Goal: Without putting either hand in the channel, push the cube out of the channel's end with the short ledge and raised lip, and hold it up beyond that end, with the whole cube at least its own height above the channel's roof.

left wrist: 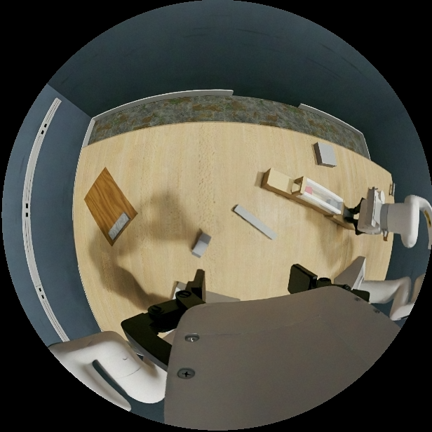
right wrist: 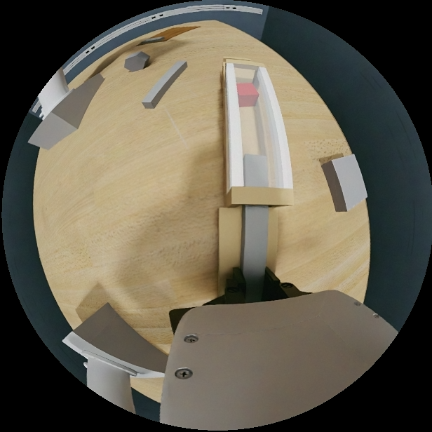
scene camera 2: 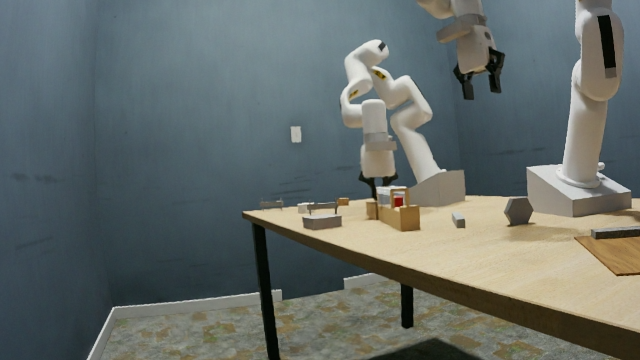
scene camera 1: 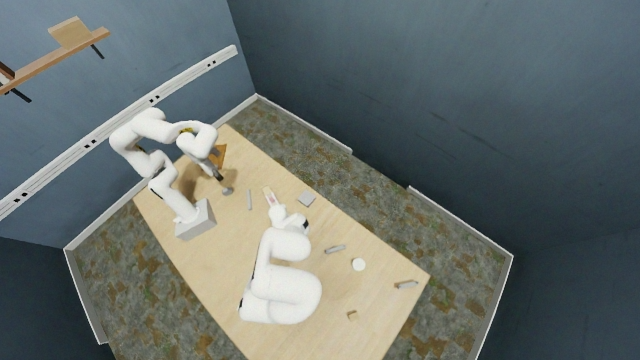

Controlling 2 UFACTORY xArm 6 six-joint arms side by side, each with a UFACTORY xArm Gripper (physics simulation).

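Note:
The red cube sits inside the wooden channel under its clear roof, near the end with the short ledge. My right gripper is shut on a grey bar, outside the channel over the long ledge at the opposite end. The bar's front part is inside the channel, in line with it; a gap shows between its tip and the cube. My left gripper is open and empty, high above the table.
A second grey bar and a grey hexagonal piece lie beside the channel. A flat grey block is on its other side. A brown board and a white disc lie farther off.

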